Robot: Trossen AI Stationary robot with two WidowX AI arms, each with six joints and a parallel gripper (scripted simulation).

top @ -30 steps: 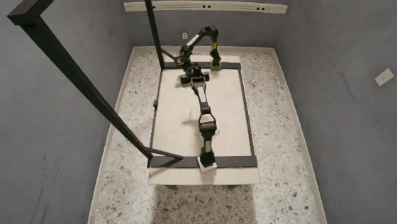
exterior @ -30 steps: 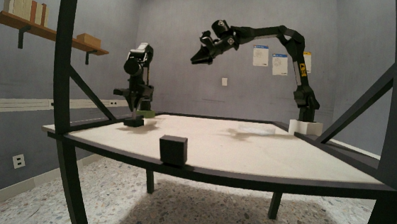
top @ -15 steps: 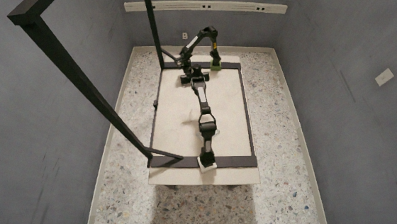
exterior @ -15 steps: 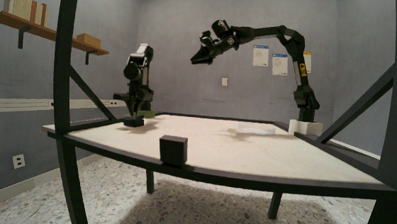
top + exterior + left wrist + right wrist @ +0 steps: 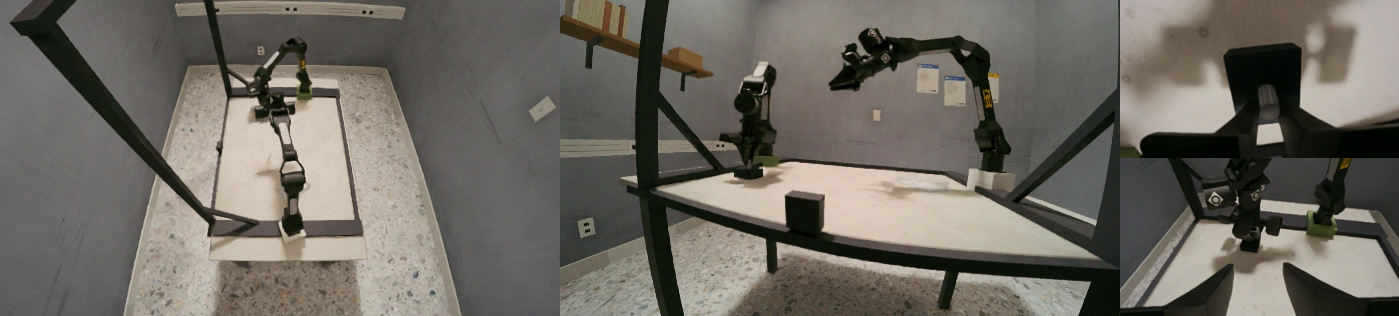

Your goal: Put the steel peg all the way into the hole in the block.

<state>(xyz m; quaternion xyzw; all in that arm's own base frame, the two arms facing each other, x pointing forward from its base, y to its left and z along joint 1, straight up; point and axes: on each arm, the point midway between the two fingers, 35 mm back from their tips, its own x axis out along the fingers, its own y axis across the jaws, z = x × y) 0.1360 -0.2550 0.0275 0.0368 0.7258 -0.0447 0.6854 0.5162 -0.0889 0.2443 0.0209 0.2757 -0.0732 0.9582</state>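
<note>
Now: left hand 5 cm above the steel peg. From my left hand the other things lie so: dark block (5 cm below); then tray (23 cm ahead, 54 cm to the right, 7 cm below).
</note>
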